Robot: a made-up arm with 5 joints.
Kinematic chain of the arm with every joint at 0, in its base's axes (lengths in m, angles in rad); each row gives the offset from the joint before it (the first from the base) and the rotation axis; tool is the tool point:
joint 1: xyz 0 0 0.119 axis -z
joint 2: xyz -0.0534 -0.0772 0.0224 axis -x
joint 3: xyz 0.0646 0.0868 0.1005 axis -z
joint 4: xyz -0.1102 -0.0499 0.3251 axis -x
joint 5: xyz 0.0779 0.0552 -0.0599 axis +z
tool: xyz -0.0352 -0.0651 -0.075
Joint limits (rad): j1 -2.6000..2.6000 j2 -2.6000..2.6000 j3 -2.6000..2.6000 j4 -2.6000..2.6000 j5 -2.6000..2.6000
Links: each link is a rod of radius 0.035 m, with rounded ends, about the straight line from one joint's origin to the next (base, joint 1, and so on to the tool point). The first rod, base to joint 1, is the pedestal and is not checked.
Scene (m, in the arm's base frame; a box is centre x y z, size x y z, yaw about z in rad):
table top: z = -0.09
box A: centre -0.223 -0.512 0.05 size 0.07 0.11 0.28 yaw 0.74
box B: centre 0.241 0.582 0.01 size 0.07 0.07 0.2 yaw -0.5
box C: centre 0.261 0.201 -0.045 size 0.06 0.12 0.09 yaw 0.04
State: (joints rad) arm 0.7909 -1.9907 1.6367 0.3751 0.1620
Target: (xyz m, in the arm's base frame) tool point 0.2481 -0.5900 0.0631
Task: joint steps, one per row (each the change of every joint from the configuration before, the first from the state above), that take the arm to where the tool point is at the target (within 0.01 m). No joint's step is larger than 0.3 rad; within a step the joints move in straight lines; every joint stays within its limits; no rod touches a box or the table.
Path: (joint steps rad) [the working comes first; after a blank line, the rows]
Joints at the target: -0.4877 -2.1411 2.3288 2.1863 0.0875
Straight joint move there: touches box A.

1: -0.1126 0.1459 0.0528 0.2338 -0.1184
2: -0.1127 0.1459 0.0527 0.2337 -0.1184
3: -0.1126 0.1459 0.0528 0.2338 -0.1184
4: -0.1127 0.1459 0.0528 0.2338 -0.1184
5: -0.1873 -0.2245 0.2571 -0.0906 0.0143
6: -0.1873 -0.2245 0.2572 -0.0905 0.0143
7: -0.1133 -0.0713 -0.0083 0.2643 0.0926
8: -0.1134 -0.0712 -0.0084 0.2643 0.0926
9: -0.1133 -0.0712 -0.0083 0.2643 0.0927
10: -0.1134 -0.0713 -0.0083 0.2643 0.0926

